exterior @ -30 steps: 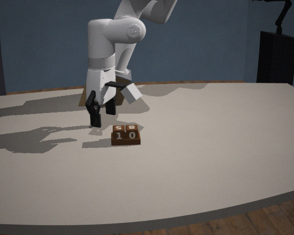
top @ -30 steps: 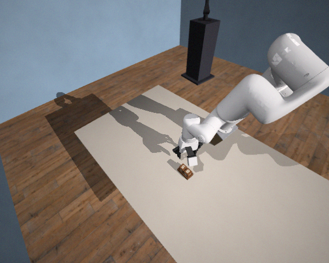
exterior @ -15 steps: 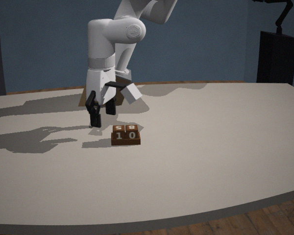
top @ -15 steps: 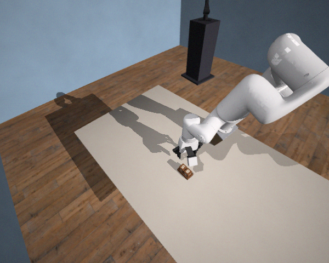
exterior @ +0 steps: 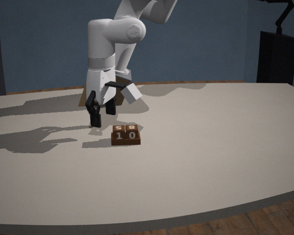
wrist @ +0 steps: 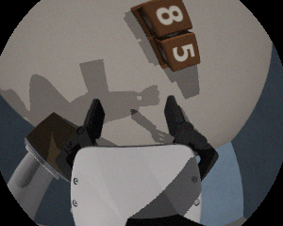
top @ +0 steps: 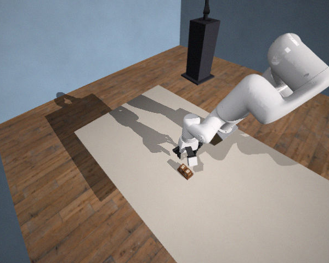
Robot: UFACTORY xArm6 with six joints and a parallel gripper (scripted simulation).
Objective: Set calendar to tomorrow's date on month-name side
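My hand is 70 mm short of the brown cube, 80 mm to the right of it and 20 mm above it. Also, from my hand: brown calendar tray 70 mm ahead, 60 mm to the left, 30 mm below; brown digit cube 70 mm ahead, 50 mm to the left, 20 mm below.
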